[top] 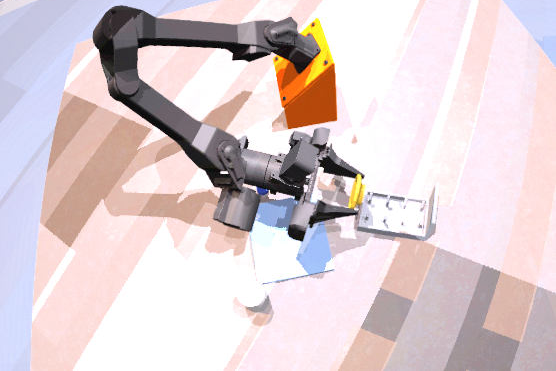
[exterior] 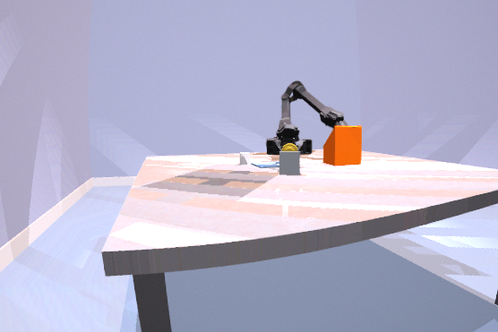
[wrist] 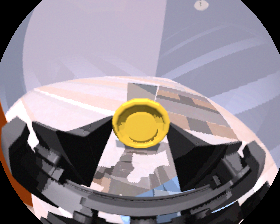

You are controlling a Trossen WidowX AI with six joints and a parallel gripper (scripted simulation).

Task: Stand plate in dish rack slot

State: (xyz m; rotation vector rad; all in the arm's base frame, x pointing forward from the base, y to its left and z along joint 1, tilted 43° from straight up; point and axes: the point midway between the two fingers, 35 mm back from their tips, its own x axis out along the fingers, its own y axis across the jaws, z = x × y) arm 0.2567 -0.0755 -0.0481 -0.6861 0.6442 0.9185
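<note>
My gripper tip is 30 mm short of the dish rack, 60 mm to the right of it and 40 mm above it. From my gripper tip the other things lie so: light blue mat: 10 mm ahead, 130 mm to the right, 60 mm below; blue spoon: 100 mm behind, 130 mm to the right, 60 mm below; yellow plate: 10 mm to the right.
</note>
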